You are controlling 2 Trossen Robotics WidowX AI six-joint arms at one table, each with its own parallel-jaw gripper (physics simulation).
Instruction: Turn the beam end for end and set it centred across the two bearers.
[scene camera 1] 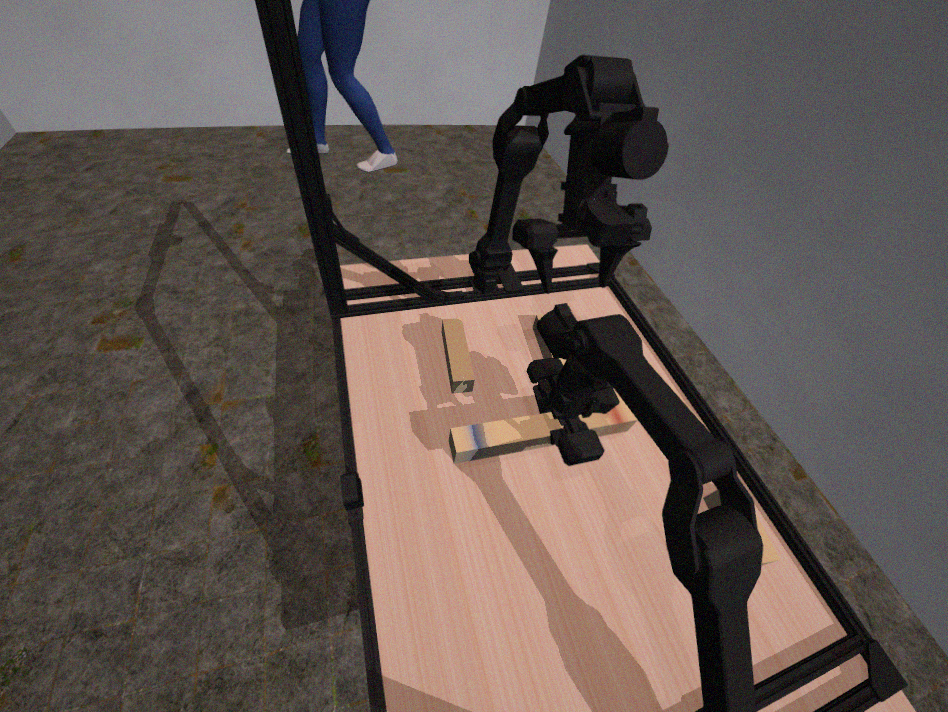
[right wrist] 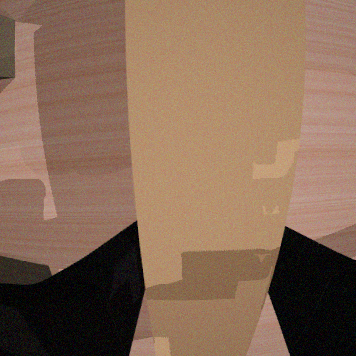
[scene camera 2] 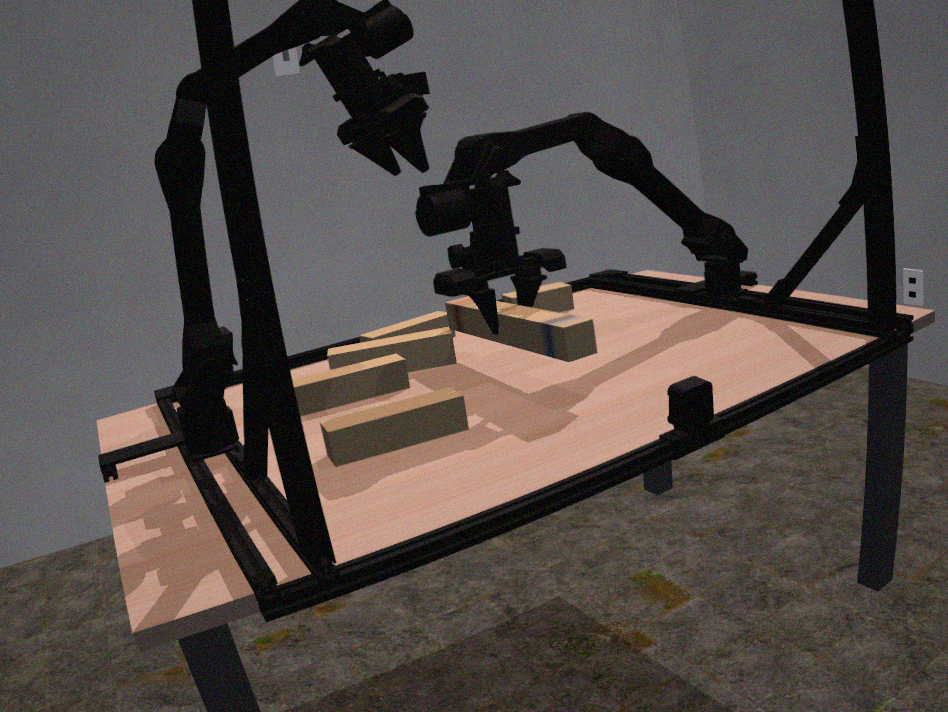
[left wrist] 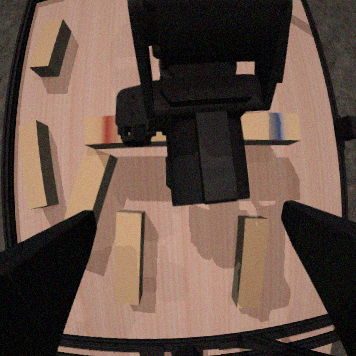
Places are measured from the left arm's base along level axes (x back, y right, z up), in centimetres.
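Pixels of known places: left gripper, fingertip midpoint: (scene camera 1: 575, 290) (scene camera 2: 411, 172) (left wrist: 190, 215); right gripper, fingertip midpoint: (scene camera 1: 548, 431) (right wrist: 202, 223) (scene camera 2: 510, 330); left arm's base, origin of the base link: (scene camera 1: 484, 285) (scene camera 2: 211, 448); right arm's base, origin of the base link: (scene camera 2: 724, 293).
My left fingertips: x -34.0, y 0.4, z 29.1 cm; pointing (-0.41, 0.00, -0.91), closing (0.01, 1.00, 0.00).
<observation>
For each thing: its top centre in the pictures, then the offset to it from my left fingertips. "spot": a spot on its surface instead.
- long wooden beam, middle of its top: (right wrist: 210, 302) (scene camera 2: 509, 306) (left wrist: 194, 124) (scene camera 1: 549, 422) dx -10.5, dy +2.6, dz -20.7 cm
- red band, surface spot: (left wrist: 109, 128) spot: dx -11.0, dy -10.3, dz -21.5 cm
- blue band, surface spot: (left wrist: 276, 125) spot: dx -10.1, dy +15.5, dz -20.8 cm
- bearer, surface spot: (scene camera 1: 457, 353) spot: dx +11.7, dy +12.7, dz -26.6 cm
- black frame post, surface spot: (scene camera 2: 238, 212) spot: dx +31.9, dy +37.6, dz +0.5 cm
- small black box, surface spot: (scene camera 2: 690, 403) (scene camera 1: 342, 484) spot: dx -10.6, dy +37.9, dz -27.3 cm
The long wooden beam (scene camera 1: 502, 432) (scene camera 2: 542, 331) (left wrist: 268, 126) (right wrist: 212, 123) has a red band (left wrist: 109, 128) near one end and a blue band (left wrist: 276, 125) near the other. My right gripper (scene camera 1: 570, 418) (scene camera 2: 508, 308) (right wrist: 202, 223) is shut on its middle and holds it level, low over the table. The two bearers (left wrist: 128, 258) (left wrist: 251, 261) (scene camera 2: 351, 382) (scene camera 2: 394, 424) lie parallel near the left arm's base, apart from the beam. One bearer (scene camera 1: 457, 353) shows clearly in scene camera 1; the other is partly hidden behind the right arm. My left gripper (scene camera 2: 401, 151) (left wrist: 190, 215) is open and empty, high above the bearers.
Three spare blocks (left wrist: 49, 46) (left wrist: 37, 164) (left wrist: 88, 184) lie on the table beyond the bearers. A black frame post (scene camera 1: 302, 141) (scene camera 2: 238, 212) stands at one table corner. A small black box (scene camera 2: 690, 403) (scene camera 1: 351, 489) sits on the table rail. A person (scene camera 1: 344, 71) stands in the background.
</observation>
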